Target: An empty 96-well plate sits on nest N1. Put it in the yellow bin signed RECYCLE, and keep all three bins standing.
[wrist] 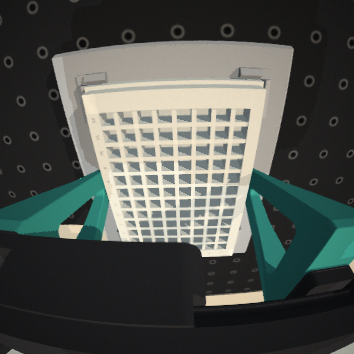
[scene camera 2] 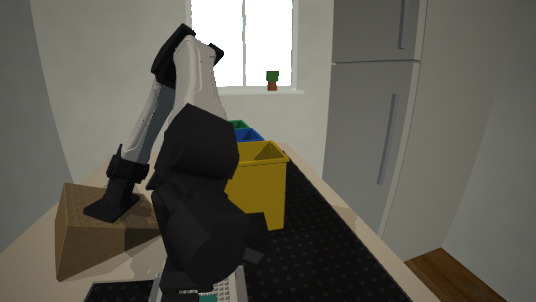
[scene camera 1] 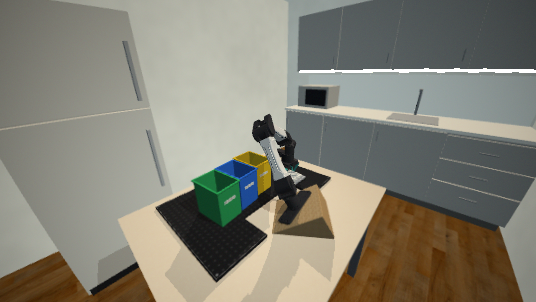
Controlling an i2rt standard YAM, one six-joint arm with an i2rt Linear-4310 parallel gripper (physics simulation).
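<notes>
The pale 96-well plate (scene camera 1: 298,176) (scene camera 2: 224,291) (wrist: 175,172) sits flat on the grey nest (scene camera 2: 241,286) (wrist: 175,62). My gripper (scene camera 1: 294,168) (wrist: 176,175) is open over the plate, its teal fingers at the two long sides. The fingertips look very near the plate's edges; whether they touch cannot be told. In the scene camera 2 view the arm hides most of the gripper and part of the plate. The yellow bin (scene camera 1: 264,184) (scene camera 2: 260,195) stands upright beside the arm, its label unreadable in the scene camera 1 view.
The blue bin (scene camera 1: 248,196) (scene camera 2: 248,135) and the green bin (scene camera 1: 215,205) (scene camera 2: 239,123) stand upright in a row with the yellow one. The arm's base stands on a brown wedge block (scene camera 1: 320,215) (scene camera 2: 95,245). A black perforated board (scene camera 1: 210,250) (scene camera 2: 320,240) lies under the bins.
</notes>
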